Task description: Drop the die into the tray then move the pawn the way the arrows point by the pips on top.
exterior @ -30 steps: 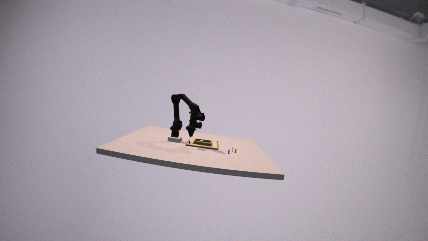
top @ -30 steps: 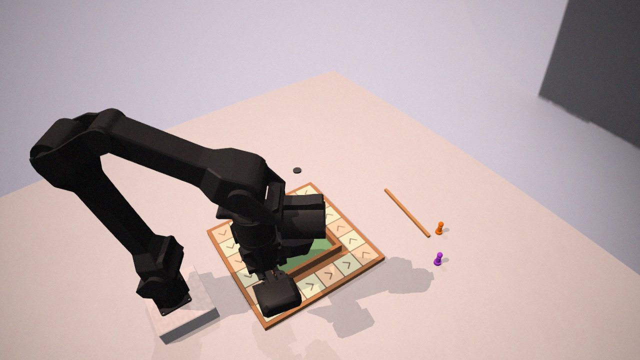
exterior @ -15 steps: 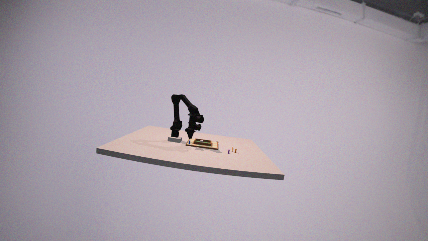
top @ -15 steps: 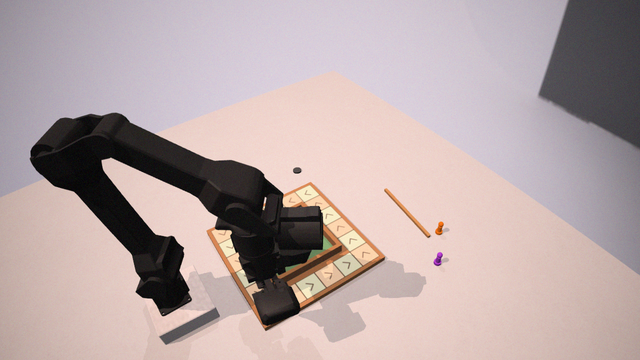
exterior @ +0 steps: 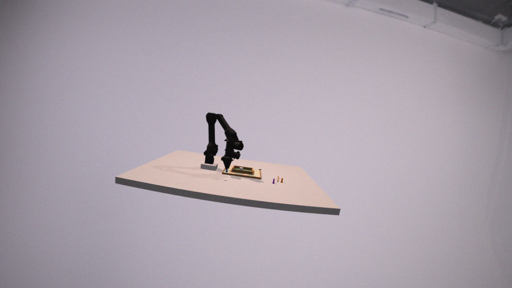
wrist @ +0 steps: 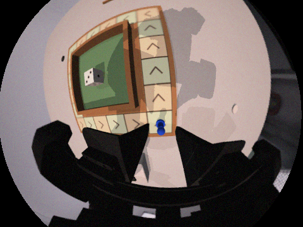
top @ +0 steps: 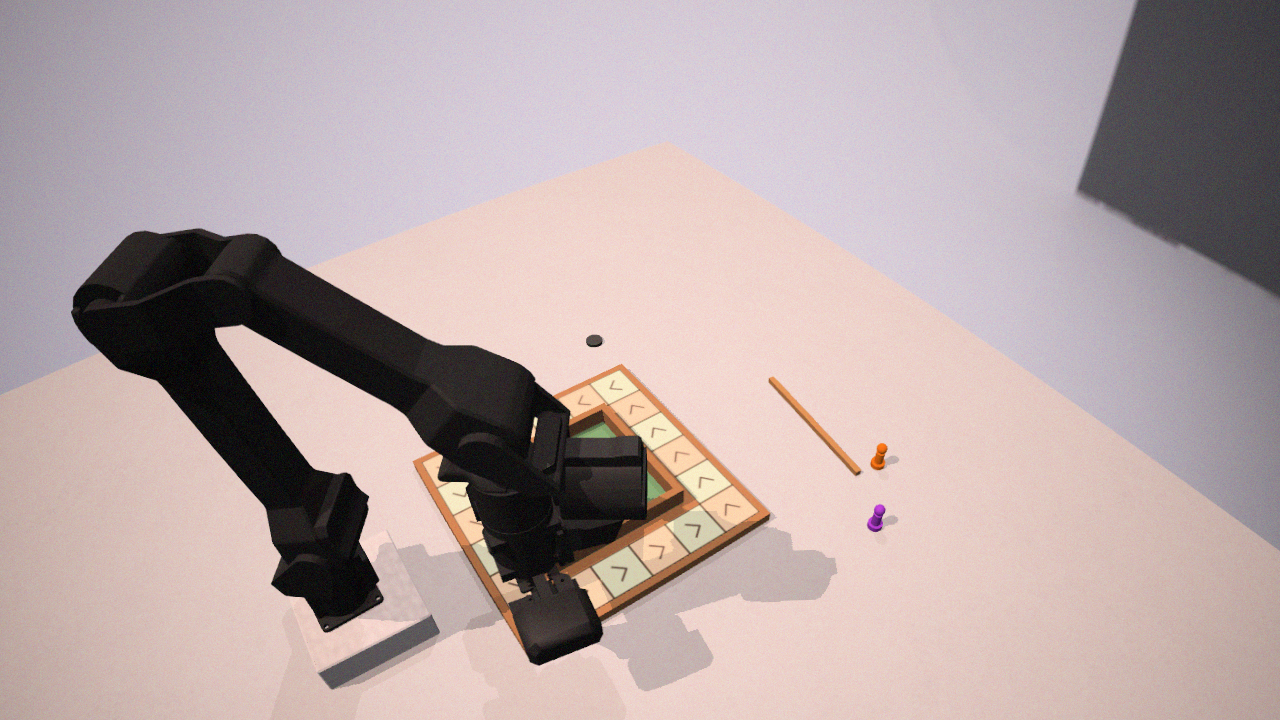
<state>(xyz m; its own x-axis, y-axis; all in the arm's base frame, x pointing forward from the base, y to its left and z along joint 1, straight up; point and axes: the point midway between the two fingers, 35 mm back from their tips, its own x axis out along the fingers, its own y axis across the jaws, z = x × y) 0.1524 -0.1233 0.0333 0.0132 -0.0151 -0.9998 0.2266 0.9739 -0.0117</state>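
The blue pawn lies 1 cm below my gripper tip. Round my gripper tip: white die (11 cm to the left, 10 cm ahead, 1 cm below); thin wooden stick (39 cm ahead, 3 cm below, 2 cm to the left); purple pawn (33 cm ahead, 12 cm to the right, 2 cm below).
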